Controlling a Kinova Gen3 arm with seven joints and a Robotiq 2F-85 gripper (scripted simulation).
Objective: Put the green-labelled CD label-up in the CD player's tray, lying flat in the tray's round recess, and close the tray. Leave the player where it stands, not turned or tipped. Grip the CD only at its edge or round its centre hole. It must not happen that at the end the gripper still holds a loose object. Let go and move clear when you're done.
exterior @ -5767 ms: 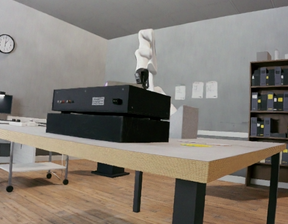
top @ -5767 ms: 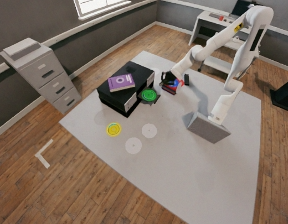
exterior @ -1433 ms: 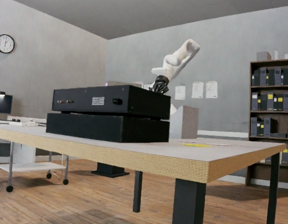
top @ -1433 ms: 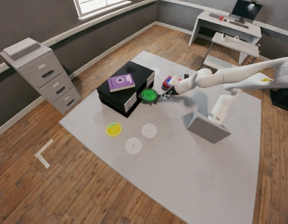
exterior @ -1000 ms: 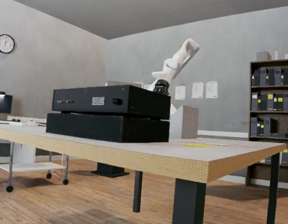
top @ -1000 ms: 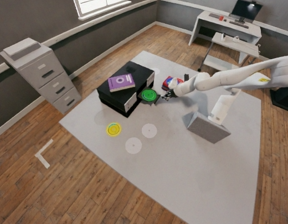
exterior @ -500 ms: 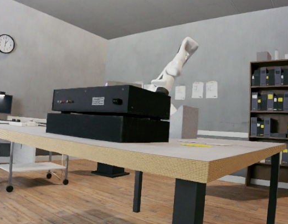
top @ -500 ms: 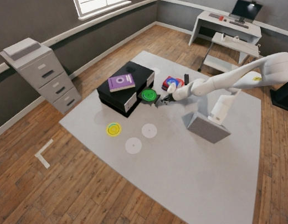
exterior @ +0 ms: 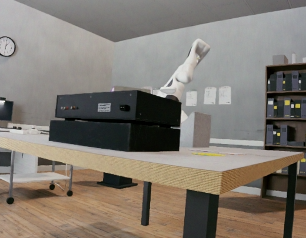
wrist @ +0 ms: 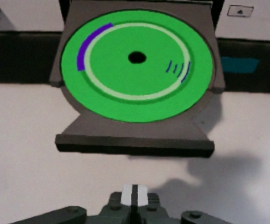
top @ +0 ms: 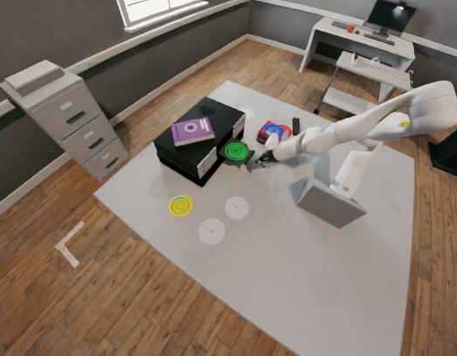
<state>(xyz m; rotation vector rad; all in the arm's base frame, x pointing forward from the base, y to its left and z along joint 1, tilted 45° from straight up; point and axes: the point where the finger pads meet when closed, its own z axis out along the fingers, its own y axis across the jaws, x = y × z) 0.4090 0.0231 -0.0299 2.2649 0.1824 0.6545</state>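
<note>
My hand is 12 cm short of the CD, 1 cm to the left of it and 1 cm above it. Round my hand: purple book 35 cm ahead, 7 cm above, 4 cm to the left; black block 49 cm to the right, 13 cm below, 10 cm behind.
</note>
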